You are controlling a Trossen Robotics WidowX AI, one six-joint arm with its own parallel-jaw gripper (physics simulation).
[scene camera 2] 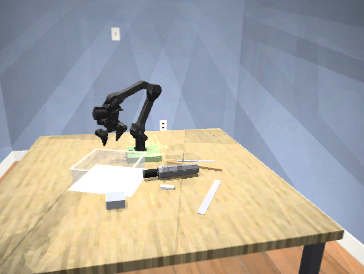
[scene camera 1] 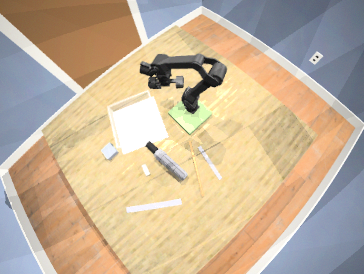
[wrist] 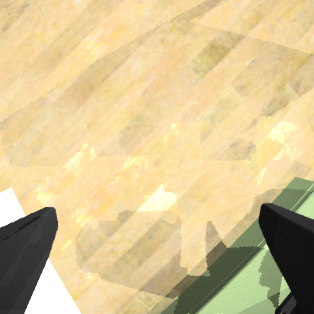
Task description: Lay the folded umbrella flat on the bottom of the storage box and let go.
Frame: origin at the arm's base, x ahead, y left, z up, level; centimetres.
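Seen in the pictures: gripper, fingertip midpoint: (scene camera 2: 110, 143) (scene camera 1: 168, 87) (wrist: 159, 215); arm's base, origin of the base link: (scene camera 2: 140, 149) (scene camera 1: 192, 107).
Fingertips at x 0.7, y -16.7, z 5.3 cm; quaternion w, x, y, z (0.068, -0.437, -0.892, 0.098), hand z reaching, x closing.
Observation:
Offsets run from my fingertips to a thing's top centre.
The folded umbrella @(dx +31.9, dy +25.3, dz -2.9 cm) (scene camera 1: 171, 165) (scene camera 2: 178, 171), a grey roll with a black handle, lies on the table outside the storage box. Its handle end points toward the box and is close to the box's near corner. The storage box @(dx +26.4, dy -2.6, dz +1.1 cm) (scene camera 1: 137, 125) (scene camera 2: 106, 181) is pale and shallow with a white inside; no umbrella shows in it. A white corner of the box (wrist: 47, 295) shows in the wrist view. My gripper (scene camera 1: 167, 82) (scene camera 2: 111, 141) (wrist: 159, 215) is open and empty, raised above the table behind the box, well away from the umbrella.
A green base plate (scene camera 1: 190, 123) (scene camera 2: 145, 158) (wrist: 240, 287) is under the arm. A grey block @(dx +49.5, dy -3.6, dz -5.0 cm) (scene camera 1: 109, 151) (scene camera 2: 115, 201) and a small white piece @(dx +43.1, dy +19.8, dz -7.4 cm) (scene camera 1: 145, 170) (scene camera 2: 167, 187) lie near the box. Two white strips @(dx +54.6, dy +35.7, dz -8.4 cm) (scene camera 1: 154, 205) @(dx +17.6, dy +43.8, dz -8.4 cm) (scene camera 1: 209, 162) and a thin stick @(dx +24.5, dy +40.0, dz -7.4 cm) (scene camera 1: 195, 165) lie around the umbrella.

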